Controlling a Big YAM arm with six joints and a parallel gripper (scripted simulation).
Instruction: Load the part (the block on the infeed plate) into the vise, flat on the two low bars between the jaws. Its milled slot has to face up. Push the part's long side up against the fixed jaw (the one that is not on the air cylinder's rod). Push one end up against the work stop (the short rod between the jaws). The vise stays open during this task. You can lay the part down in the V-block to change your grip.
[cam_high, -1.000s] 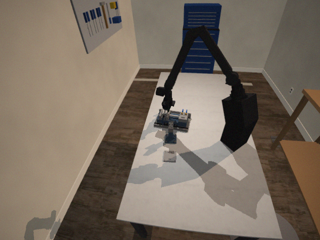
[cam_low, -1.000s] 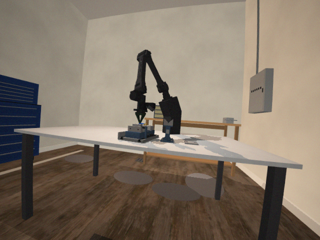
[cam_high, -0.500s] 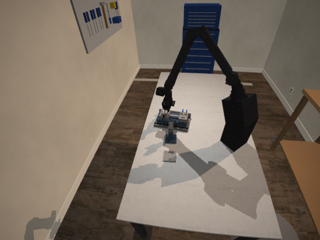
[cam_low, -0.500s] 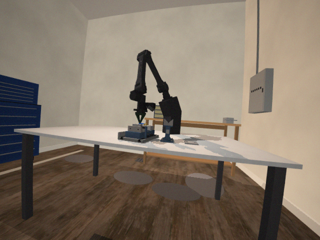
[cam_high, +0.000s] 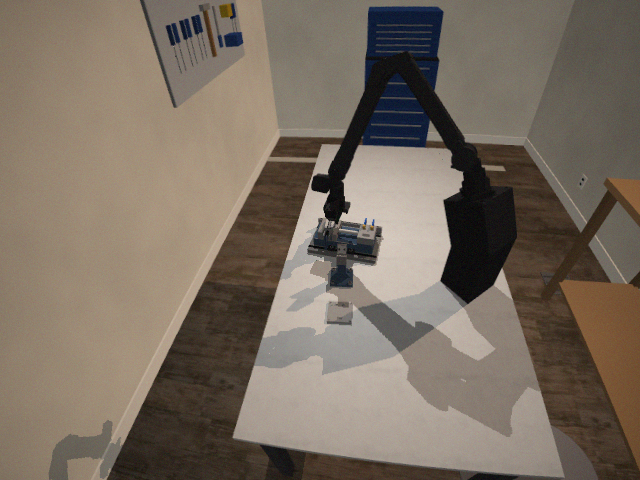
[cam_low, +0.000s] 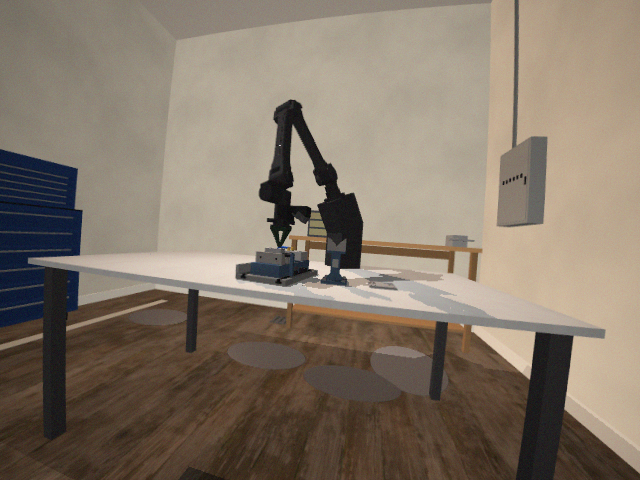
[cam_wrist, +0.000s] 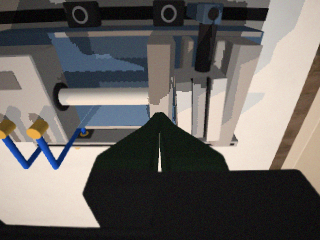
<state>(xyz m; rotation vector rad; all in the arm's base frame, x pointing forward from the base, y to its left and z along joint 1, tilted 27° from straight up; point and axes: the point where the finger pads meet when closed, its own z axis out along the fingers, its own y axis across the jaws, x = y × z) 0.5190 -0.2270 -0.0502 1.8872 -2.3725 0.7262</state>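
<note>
My gripper is now 3 cm short of the part, 2 cm above it and 1 cm to the left of it. The rest, counted from my hand: moving jaw (4 cm below); air cylinder rod (5 cm behind, 4 cm below, 2 cm to the left); work stop rod (5 cm ahead, 4 cm to the left, 3 cm below).
</note>
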